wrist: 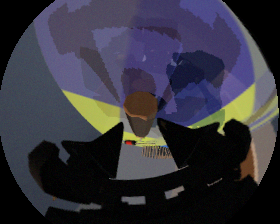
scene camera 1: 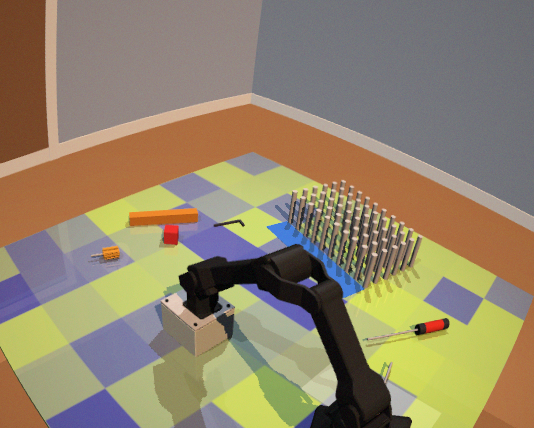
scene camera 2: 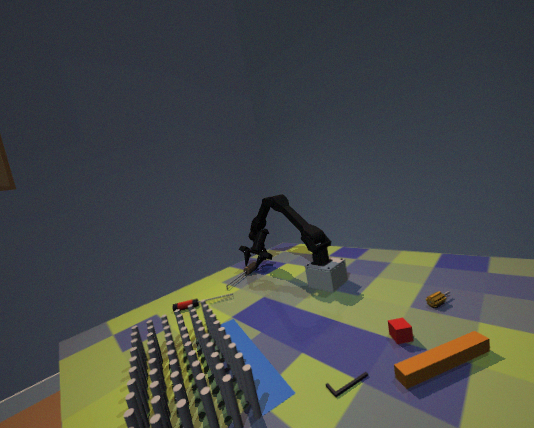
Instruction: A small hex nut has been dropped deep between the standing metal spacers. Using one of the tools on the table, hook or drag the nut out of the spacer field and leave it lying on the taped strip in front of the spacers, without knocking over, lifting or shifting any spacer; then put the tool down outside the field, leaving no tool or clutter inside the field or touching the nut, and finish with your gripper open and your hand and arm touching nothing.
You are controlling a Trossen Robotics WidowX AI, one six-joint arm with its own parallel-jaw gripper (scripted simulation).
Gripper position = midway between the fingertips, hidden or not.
My gripper (wrist: 140,122) is open, holding nothing. I also see an orange bar (scene camera 2: 417,369) and a blue taped strip (scene camera 1: 289,235).
The orange bar shows as well in scene camera 1 (scene camera 1: 160,217). The wrist view misses the orange bar, which is hidden by my gripper.
